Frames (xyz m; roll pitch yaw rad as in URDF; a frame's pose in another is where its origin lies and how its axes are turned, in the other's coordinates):
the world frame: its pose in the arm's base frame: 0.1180 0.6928 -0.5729 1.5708 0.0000 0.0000
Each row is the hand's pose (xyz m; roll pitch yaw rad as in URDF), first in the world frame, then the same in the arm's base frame.
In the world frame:
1: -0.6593 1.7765 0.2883 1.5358 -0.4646 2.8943
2: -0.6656 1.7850 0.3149 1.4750 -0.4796 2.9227
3: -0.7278 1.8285 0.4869 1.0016 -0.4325 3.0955
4: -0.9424 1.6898 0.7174 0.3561 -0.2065 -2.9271
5: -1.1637 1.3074 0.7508 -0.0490 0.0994 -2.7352
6: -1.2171 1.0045 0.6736 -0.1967 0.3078 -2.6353
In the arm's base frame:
1: -0.5413 0.4045 1.2036 -0.1476 -0.2206 -2.6645
2: -0.5476 0.3779 1.2121 -0.1981 -0.1939 -2.6520
3: -0.6098 0.2059 1.2556 -0.5885 -0.0418 -2.7087
4: -0.8244 -0.0246 1.1169 -1.1701 0.2099 -2.9304
5: -1.0457 -0.0580 0.7345 -1.6625 0.4043 3.0334
6: -1.0991 0.0192 0.4316 -1.9339 0.4804 2.7929

